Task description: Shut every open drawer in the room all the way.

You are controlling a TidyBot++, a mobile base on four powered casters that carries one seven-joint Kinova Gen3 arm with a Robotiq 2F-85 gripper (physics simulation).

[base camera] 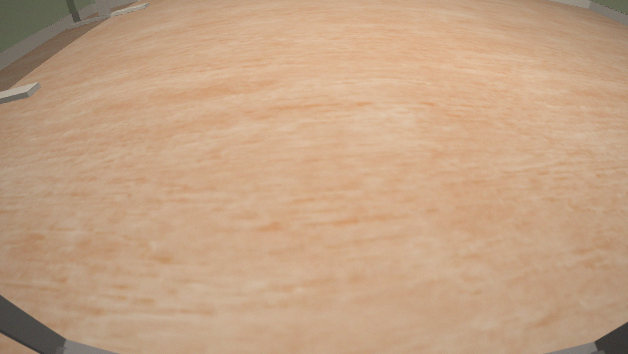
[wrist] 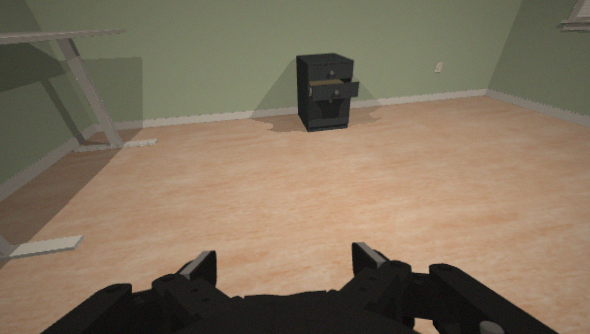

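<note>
A small black drawer cabinet stands against the green wall, a little right of centre at the back of the wrist view. Its middle drawer is pulled out, with a round knob on its front and a brownish inside showing. The top drawer sits flush with the cabinet. The lower front lies in the open drawer's shadow and looks flush. My gripper is open and empty, far from the cabinet. The cabinet does not show in the base camera view.
A desk with a light top and slanting leg stands at the left; its feet reach out over the wood floor. A wall outlet is right of the cabinet. A window sill shows at the top right.
</note>
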